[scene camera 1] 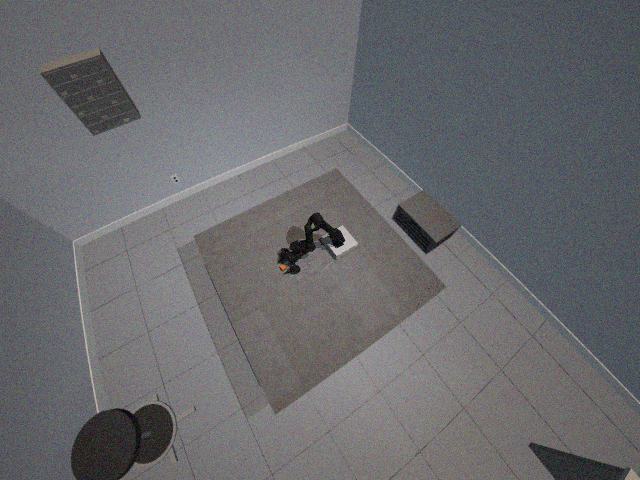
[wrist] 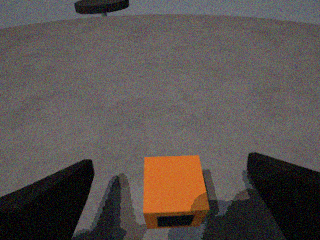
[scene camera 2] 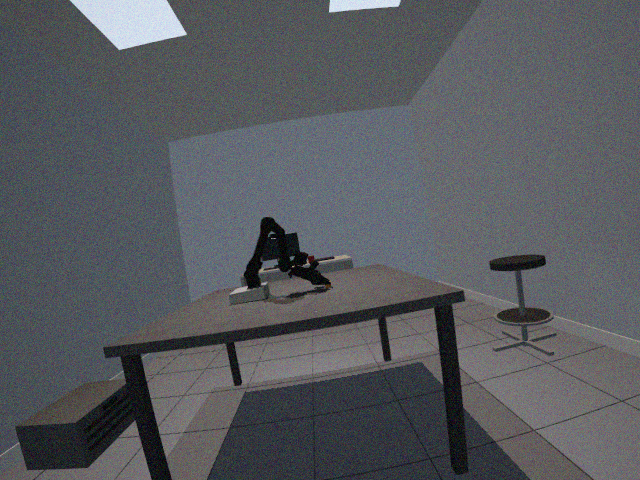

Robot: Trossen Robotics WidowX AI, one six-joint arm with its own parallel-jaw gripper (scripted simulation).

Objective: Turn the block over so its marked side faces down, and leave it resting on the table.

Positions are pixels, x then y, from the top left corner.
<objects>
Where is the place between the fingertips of my gripper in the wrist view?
171,164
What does my gripper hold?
Nothing.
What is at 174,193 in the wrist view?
An orange block.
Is my gripper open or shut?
Open.
</objects>
